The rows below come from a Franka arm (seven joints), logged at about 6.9 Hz.
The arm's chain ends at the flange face. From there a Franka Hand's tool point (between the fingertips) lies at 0.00 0.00 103.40 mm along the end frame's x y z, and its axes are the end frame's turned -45 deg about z.
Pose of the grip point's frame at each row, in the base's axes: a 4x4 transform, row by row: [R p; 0 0 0 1], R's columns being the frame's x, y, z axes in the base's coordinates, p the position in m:
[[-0.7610 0.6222 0.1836 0.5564], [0.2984 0.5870 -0.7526 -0.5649], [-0.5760 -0.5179 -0.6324 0.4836], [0 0 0 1]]
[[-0.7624 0.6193 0.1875 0.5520], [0.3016 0.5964 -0.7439 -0.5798], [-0.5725 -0.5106 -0.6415 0.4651], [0 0 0 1]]
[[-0.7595 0.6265 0.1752 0.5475], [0.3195 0.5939 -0.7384 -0.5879], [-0.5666 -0.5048 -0.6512 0.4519], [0 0 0 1]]
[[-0.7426 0.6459 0.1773 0.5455], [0.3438 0.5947 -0.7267 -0.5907], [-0.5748 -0.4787 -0.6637 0.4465], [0 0 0 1]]
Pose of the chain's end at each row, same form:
[[-0.0981 0.9781 0.1836 0.5374], [0.6261 0.2041 -0.7526 -0.4871], [-0.7735 0.0411 -0.6324 0.5490], [0 0 0 1]]
[[-0.1012 0.9770 0.1875 0.5326], [0.6350 0.2085 -0.7439 -0.5029], [-0.7659 0.0438 -0.6415 0.5314], [0 0 0 1]]
[[-0.0940 0.9800 0.1752 0.5294], [0.6459 0.1940 -0.7384 -0.5115], [-0.7576 0.0437 -0.6512 0.5192], [0 0 0 1]]
[[-0.0684 0.9818 0.1773 0.5272], [0.6636 0.1774 -0.7267 -0.5156], [-0.7449 0.0680 -0.6637 0.5151], [0 0 0 1]]

